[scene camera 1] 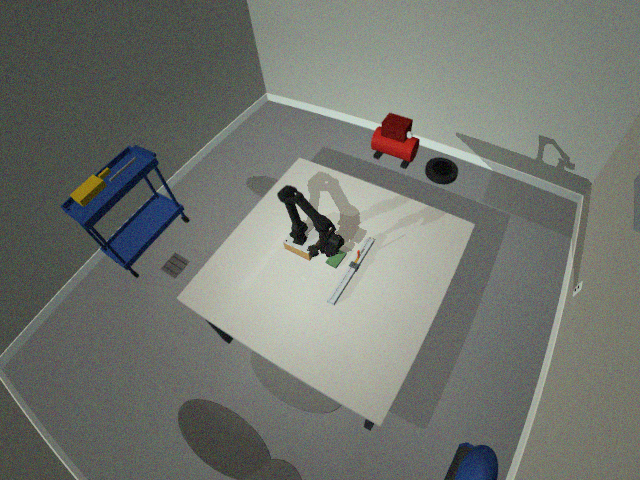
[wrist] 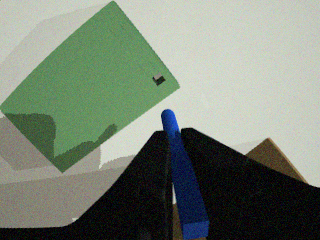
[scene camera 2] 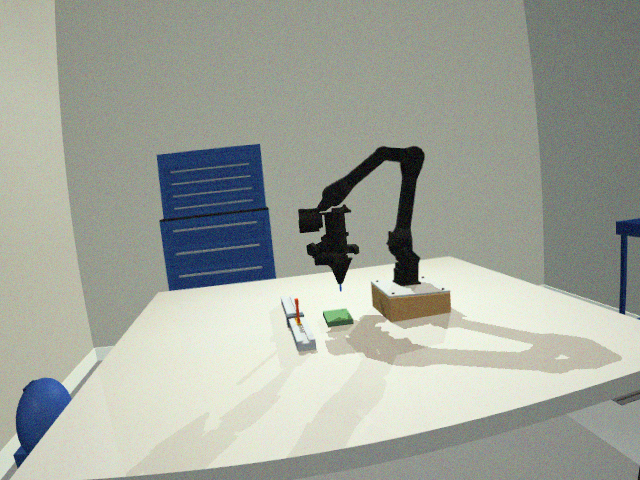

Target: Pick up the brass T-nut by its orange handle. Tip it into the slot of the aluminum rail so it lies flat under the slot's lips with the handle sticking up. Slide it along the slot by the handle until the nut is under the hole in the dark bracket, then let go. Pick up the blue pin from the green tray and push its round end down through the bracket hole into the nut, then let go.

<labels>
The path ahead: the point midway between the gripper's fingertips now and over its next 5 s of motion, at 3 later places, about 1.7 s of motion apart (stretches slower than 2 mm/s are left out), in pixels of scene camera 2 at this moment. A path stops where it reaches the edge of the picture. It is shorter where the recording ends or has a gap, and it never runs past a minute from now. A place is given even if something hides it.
The gripper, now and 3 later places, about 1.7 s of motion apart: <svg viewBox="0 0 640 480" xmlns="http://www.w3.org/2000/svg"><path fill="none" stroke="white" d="M340 283L295 290L295 301L296 309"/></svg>
</labels>
